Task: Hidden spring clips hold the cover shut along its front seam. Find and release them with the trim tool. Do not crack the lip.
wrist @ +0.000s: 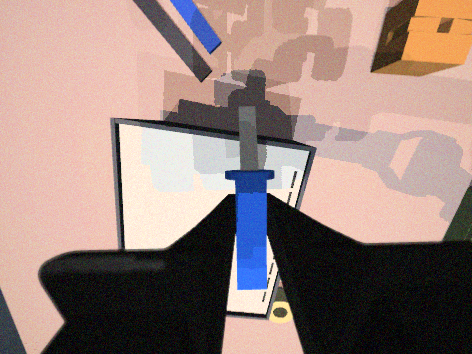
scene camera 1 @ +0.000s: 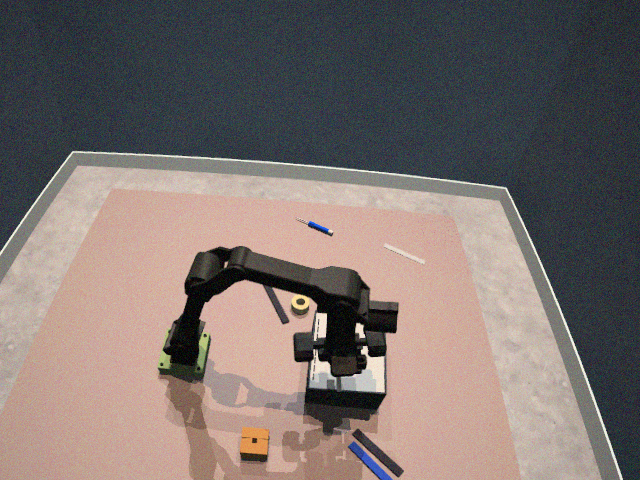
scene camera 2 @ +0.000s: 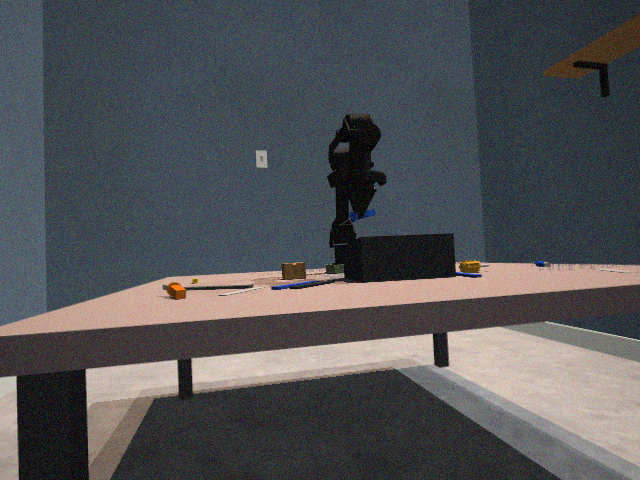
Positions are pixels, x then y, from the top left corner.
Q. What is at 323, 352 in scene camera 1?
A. My gripper.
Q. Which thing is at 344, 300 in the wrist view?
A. My gripper.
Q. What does my gripper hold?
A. A blue trim tool.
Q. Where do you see a blue trim tool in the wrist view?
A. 250, 182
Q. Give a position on an orange block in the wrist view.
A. At 412, 45
